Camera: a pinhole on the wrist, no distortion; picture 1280 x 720 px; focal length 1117.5 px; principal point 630.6 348.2 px. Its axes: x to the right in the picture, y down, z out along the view. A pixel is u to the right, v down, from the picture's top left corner.
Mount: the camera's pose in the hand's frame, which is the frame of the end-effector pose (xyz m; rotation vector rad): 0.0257 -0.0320 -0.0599 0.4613 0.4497 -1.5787
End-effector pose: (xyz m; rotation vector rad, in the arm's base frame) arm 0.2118 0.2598 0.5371 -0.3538 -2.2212 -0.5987
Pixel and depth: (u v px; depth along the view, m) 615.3 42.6 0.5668
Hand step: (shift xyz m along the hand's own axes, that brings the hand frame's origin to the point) -0.1415 -0.3259 0.4207
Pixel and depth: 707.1 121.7 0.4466
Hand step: -0.0764 -0.2960 0.2985
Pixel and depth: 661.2 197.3 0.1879
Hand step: -0.0042 -0.1373 0.0950
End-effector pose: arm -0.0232 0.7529 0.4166 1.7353 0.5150 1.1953
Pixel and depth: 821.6 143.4 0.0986
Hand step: 0.0046 -0.0988 0.0137
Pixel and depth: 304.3 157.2 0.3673
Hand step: -0.0398 -0.1390 0.3070
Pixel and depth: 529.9 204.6 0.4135
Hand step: -0.0348 -0.2233 0.3075
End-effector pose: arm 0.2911 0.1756 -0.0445 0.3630 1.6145 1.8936
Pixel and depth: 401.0 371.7 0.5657
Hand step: 0.0307 -0.2437 0.4775
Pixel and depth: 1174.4 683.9 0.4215
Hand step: 0.1321 -0.4403 0.1804
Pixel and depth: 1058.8 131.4 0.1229
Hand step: -0.0033 -0.1371 0.0176
